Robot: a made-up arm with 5 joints. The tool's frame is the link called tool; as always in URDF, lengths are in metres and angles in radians. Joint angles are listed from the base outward. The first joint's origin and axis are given. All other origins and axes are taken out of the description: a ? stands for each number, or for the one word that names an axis. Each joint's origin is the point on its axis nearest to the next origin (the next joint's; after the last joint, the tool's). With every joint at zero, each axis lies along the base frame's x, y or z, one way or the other. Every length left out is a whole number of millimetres.
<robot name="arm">
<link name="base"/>
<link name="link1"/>
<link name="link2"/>
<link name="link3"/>
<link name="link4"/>
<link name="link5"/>
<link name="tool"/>
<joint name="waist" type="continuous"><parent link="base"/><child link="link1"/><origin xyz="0 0 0.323" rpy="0 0 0"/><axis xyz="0 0 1"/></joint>
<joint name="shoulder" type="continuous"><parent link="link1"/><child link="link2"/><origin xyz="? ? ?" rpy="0 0 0"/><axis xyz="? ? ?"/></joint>
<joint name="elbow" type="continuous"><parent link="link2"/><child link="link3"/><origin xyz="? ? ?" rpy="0 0 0"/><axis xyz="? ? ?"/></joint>
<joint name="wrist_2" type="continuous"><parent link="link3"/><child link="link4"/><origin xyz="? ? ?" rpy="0 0 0"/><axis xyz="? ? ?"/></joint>
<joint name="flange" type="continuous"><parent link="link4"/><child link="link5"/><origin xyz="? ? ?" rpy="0 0 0"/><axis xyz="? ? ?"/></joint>
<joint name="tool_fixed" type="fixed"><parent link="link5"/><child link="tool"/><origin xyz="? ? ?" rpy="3.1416 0 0"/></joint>
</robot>
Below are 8 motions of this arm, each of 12 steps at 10 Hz.
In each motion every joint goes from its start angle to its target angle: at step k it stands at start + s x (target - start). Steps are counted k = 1, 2, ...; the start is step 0. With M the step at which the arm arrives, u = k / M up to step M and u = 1 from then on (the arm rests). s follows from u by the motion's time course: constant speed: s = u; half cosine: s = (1 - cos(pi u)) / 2; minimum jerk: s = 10 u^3 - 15 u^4 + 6 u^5.
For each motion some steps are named. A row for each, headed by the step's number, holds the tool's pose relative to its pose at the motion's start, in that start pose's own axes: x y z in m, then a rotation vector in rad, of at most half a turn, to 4 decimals.
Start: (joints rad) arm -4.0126 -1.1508 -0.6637 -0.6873 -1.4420
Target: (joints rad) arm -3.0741 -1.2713 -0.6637 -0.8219 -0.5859
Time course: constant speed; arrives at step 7
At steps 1, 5, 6, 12:
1: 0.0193 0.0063 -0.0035 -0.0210 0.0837 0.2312
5: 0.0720 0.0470 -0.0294 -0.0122 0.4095 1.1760
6: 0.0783 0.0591 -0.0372 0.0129 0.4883 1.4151
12: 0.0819 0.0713 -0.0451 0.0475 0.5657 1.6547

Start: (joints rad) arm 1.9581 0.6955 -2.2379 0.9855 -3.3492
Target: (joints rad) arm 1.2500 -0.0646 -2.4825 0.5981 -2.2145
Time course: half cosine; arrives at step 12
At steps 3, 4, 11, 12:
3: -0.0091 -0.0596 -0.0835 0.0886 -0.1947 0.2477
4: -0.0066 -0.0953 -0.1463 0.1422 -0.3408 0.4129
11: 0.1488 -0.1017 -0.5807 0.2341 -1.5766 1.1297
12: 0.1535 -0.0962 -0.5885 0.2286 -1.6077 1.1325

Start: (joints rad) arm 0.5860 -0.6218 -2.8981 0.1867 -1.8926
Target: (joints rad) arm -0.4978 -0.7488 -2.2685 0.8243 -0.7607
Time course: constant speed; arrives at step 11
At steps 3, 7, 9, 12:
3: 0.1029 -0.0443 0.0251 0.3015 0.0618 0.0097
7: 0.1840 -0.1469 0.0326 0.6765 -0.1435 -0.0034
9: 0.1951 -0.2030 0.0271 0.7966 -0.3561 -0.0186
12: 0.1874 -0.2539 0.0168 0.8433 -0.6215 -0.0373

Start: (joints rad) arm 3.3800 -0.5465 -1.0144 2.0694 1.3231
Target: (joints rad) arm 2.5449 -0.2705 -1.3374 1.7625 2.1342
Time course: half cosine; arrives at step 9
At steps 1, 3, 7, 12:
1: 0.0072 0.0004 -0.0021 0.0132 -0.0093 0.0465
3: 0.0617 0.0087 -0.0149 0.1013 -0.0800 0.3892
7: 0.2185 0.0914 -0.0189 0.2859 -0.3057 1.4011
12: 0.2440 0.1162 -0.0139 0.3107 -0.3500 1.5907

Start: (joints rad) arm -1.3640 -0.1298 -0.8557 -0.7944 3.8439
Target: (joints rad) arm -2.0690 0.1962 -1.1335 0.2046 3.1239
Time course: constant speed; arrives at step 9
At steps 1, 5, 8, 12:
1: -0.0112 -0.0317 0.0105 0.1327 0.0441 -0.0917
5: -0.0636 -0.1701 0.0133 0.6268 0.3144 -0.3511
8: -0.1045 -0.2720 -0.0285 0.9243 0.6041 -0.4098
12: -0.1172 -0.3030 -0.0504 1.0019 0.7122 -0.4000

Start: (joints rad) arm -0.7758 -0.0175 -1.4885 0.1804 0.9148
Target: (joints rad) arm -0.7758 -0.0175 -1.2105 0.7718 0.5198
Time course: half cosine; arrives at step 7
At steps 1, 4, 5, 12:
1: -0.0046 0.0059 0.0042 -0.0339 -0.0266 -0.0196
4: -0.0605 0.0787 0.0365 -0.3799 -0.3734 -0.2357
5: -0.0816 0.1060 0.0410 -0.4854 -0.5164 -0.3072
12: -0.1014 0.1317 0.0418 -0.5750 -0.6592 -0.3697

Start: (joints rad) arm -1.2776 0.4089 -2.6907 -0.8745 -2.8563
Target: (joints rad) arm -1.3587 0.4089 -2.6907 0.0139 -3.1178
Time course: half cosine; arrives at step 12
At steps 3, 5, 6, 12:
3: 0.0085 -0.0058 0.0067 0.0348 0.1254 -0.0501
5: 0.0227 -0.0154 0.0142 0.0817 0.3192 -0.1259
6: 0.0314 -0.0214 0.0171 0.1052 0.4321 -0.1686
12: 0.0649 -0.0469 0.0169 0.1719 0.8758 -0.3202

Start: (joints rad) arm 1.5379 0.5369 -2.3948 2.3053 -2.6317
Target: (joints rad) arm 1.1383 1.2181 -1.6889 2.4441 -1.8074
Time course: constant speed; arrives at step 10
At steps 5, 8, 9, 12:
5: -0.1473 -0.0212 0.2409 0.3897 0.6806 0.5294
8: -0.1527 -0.0542 0.3985 0.7208 1.0553 0.7367
9: -0.1404 -0.0647 0.4476 0.8478 1.1711 0.7770
12: -0.1219 -0.0741 0.4934 0.9826 1.2807 0.7996

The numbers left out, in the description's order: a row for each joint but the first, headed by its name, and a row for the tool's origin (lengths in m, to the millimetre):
shoulder: xyz 0 0 0, axis 0 1 0
elbow: xyz 0.035 0 0.189, axis 0 1 0
wrist_2: xyz 0.075 0 -0.333, axis 0 1 0
flange: xyz 0.056 0 -0.072, axis 0 0 -1
tool: xyz 0 0 0

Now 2 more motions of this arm.
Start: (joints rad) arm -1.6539 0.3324 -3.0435 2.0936 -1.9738
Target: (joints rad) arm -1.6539 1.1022 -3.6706 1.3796 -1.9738
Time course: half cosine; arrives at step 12
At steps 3, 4, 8, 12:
3: -0.0073 0.0172 0.0205 -0.0770 -0.0328 0.0000
4: -0.0118 0.0277 0.0352 -0.1314 -0.0560 0.0000
8: -0.0252 0.0592 0.1066 -0.3941 -0.1680 0.0000
12: -0.0267 0.0626 0.1405 -0.5255 -0.2241 0.0000

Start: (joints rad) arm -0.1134 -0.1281 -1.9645 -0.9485 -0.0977
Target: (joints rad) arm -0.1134 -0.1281 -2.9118 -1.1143 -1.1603
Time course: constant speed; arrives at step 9
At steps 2, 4, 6, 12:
2: 0.0739 0.0072 0.0259 -0.0531 0.2422 -0.2349
4: 0.1508 0.0148 0.0352 -0.1636 0.4717 -0.4625
6: 0.2272 0.0223 0.0280 -0.3307 0.6812 -0.6751
12: 0.3332 0.0327 -0.0124 -0.6838 0.9399 -0.9466

